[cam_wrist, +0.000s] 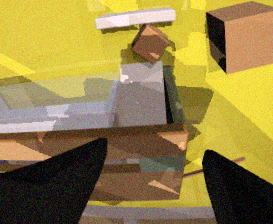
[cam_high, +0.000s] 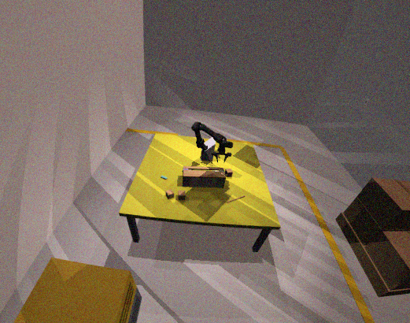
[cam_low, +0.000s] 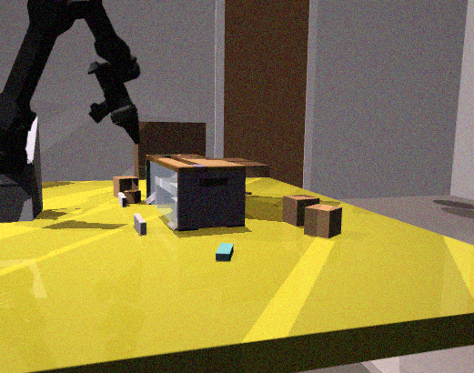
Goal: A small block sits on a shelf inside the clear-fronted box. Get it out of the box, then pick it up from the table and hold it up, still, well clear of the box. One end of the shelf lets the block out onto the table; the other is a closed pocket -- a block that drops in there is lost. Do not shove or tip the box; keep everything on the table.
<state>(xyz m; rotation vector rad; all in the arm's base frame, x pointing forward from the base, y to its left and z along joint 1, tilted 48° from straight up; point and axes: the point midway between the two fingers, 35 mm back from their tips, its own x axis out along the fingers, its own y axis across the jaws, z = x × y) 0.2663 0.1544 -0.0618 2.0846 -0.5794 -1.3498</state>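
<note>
Now: the small block 20 mm behind my gripper tip and 150 mm below it. From my gripper tip the other things lie so: teal piece (120 mm ahead, 520 mm to the right, 160 mm below).
</note>
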